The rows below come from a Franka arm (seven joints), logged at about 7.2 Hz.
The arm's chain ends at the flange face. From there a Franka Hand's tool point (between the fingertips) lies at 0.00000 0.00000 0.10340 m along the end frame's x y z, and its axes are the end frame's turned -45 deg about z.
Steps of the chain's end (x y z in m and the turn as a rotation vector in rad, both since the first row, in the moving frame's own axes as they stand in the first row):
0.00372, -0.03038, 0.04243, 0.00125, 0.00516, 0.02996
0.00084, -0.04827, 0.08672, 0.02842, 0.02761, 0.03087
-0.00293, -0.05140, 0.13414, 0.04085, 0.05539, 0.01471
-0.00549, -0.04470, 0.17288, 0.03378, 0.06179, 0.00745
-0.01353, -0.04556, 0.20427, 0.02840, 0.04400, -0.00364
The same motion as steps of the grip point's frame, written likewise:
0.02458, -0.01856, 0.04243, -0.00276, 0.00453, 0.02996
0.03882, -0.03353, 0.08664, 0.00057, 0.03962, 0.03087
0.04130, -0.03730, 0.13390, -0.01028, 0.06805, 0.01471
0.03470, -0.03342, 0.17262, -0.01981, 0.06758, 0.00745
0.02794, -0.04065, 0.20413, -0.01103, 0.05119, -0.00364

